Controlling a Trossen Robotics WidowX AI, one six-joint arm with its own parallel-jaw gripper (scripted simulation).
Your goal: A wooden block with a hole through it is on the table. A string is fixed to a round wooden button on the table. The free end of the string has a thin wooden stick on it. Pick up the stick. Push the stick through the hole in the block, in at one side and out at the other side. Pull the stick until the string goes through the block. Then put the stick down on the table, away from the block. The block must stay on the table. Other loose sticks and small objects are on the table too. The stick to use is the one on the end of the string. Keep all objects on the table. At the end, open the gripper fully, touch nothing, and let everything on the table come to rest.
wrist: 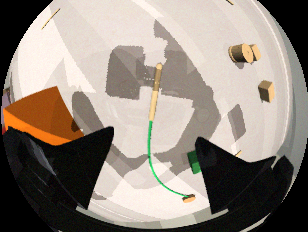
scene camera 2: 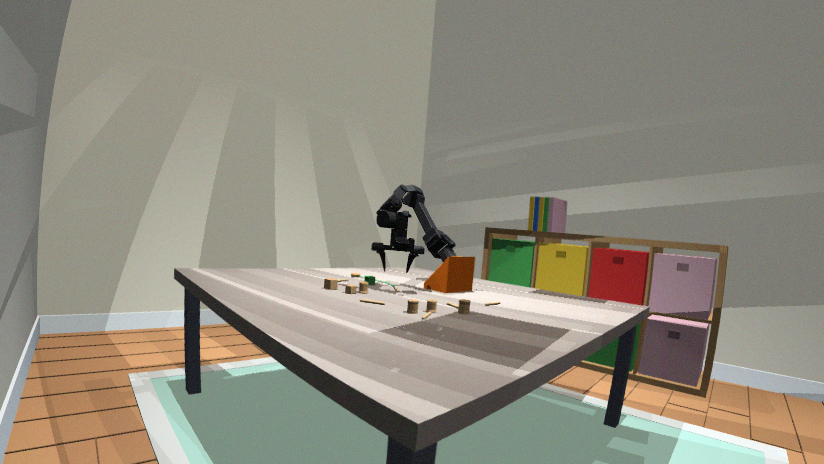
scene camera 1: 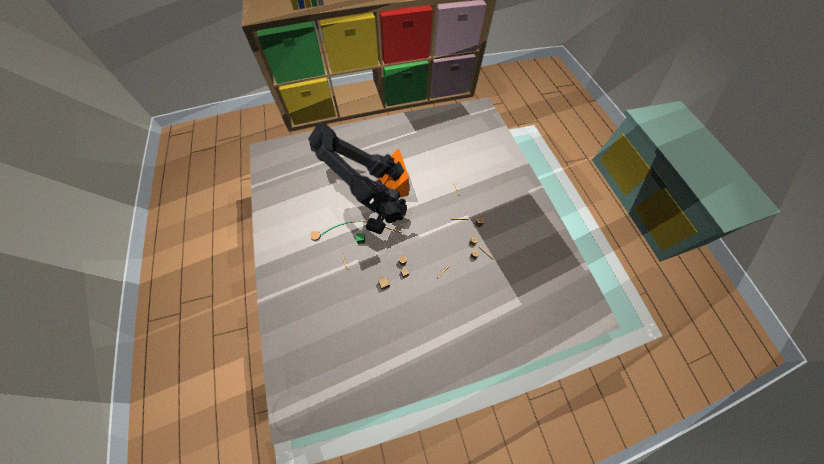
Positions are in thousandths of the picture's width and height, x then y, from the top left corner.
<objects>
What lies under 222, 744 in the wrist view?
The gripper.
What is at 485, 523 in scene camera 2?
The gripper.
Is the gripper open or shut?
Open.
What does the gripper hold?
Nothing.
</objects>
